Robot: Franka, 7 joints.
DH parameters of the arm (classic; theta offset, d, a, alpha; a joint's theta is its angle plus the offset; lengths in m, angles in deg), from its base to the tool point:
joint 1: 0 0.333 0 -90
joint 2: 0 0 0 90
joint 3: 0 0.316 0.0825 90
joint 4: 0 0 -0.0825 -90
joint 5: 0 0.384 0 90
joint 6: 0 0 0.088 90
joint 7: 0 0.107 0 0
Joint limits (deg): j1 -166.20..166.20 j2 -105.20..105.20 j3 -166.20..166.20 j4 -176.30..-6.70 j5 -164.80..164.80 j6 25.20..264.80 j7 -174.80..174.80
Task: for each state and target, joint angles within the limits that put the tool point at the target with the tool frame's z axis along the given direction. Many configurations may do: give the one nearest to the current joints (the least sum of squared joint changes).
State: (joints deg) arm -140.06 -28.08 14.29 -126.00 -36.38 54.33 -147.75
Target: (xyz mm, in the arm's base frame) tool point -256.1 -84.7 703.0 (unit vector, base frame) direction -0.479 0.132 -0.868
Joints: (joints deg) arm -134.52 -54.65 -8.91 -127.96 -31.14 92.33 -147.75
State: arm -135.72 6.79 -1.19 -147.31 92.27 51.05 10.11
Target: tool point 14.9 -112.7 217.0 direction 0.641 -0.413 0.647
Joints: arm -96.59 30.48 -35.33 -176.30 54.77 41.03 10.11
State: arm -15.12 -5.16 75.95 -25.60 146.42 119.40 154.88
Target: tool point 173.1 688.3 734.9 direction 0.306 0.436 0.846
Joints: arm 33.36 41.00 73.34 -65.09 164.29 121.94 154.88
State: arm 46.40 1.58 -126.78 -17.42 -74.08 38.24 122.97
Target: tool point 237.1 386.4 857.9 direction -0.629 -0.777 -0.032
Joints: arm 81.19 56.86 -111.80 -33.82 -74.87 38.45 122.97
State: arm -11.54 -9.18 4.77 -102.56 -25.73 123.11 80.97
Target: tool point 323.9 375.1 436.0 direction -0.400 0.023 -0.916
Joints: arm 16.12 -5.10 29.00 -120.43 20.04 98.94 80.97
